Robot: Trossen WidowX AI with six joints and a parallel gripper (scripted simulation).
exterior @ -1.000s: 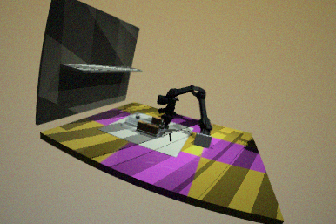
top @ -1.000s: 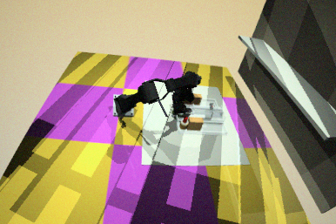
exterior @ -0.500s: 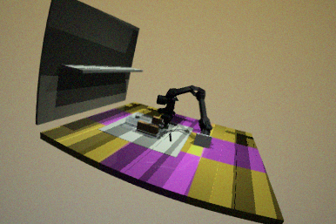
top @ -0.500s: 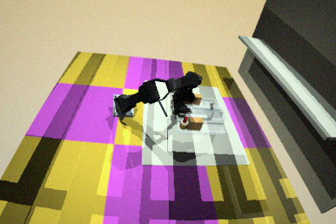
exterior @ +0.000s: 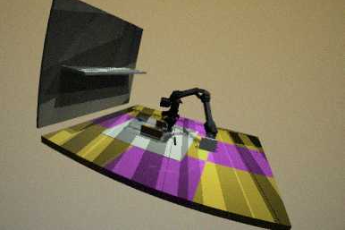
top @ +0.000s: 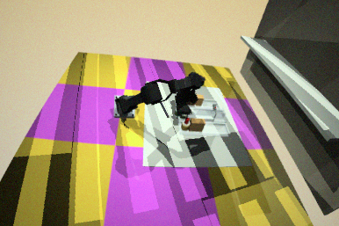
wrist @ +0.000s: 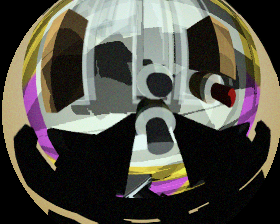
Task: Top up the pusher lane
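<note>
The clear pusher lane lies 18 cm ahead of my gripper tip and 3 cm below it. From my gripper tip the other things lie so: grey shelf 54 cm ahead, 7 cm to the right, 31 cm above.
</note>
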